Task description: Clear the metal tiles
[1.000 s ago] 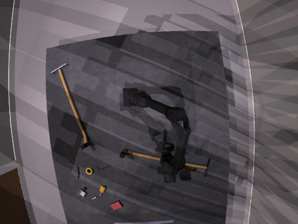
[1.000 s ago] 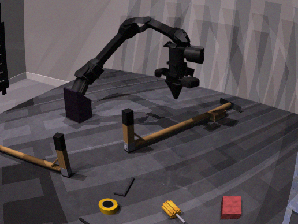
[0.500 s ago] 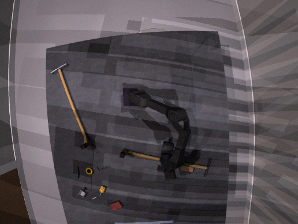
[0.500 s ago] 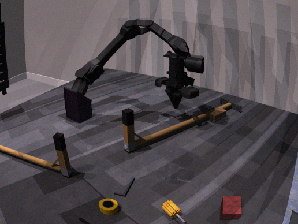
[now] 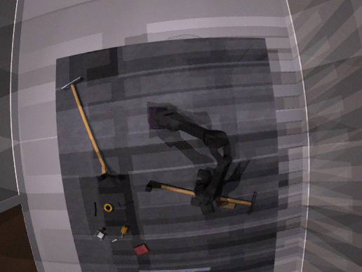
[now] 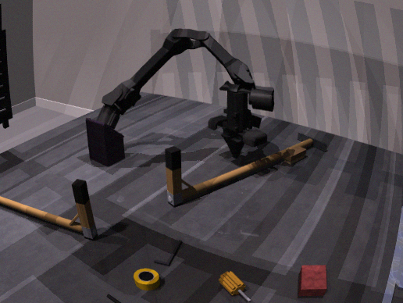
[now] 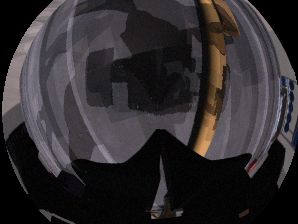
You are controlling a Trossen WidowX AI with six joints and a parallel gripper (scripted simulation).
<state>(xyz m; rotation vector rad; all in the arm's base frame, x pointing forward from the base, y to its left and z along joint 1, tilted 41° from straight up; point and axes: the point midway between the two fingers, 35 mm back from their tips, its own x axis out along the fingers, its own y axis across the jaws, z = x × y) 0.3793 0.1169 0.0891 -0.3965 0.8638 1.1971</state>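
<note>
The long wooden-handled scraper is 7 cm ahead of my gripper tip, 1 cm to the left of it and 4 cm above it. Also, from my gripper tip: yellow-handled tool (23 cm ahead, 48 cm to the right, 1 cm below); then yellow tape roll (7 cm ahead, 54 cm to the right, 2 cm below); then wooden block (15 cm ahead, 13 cm to the left, 1 cm below).
</note>
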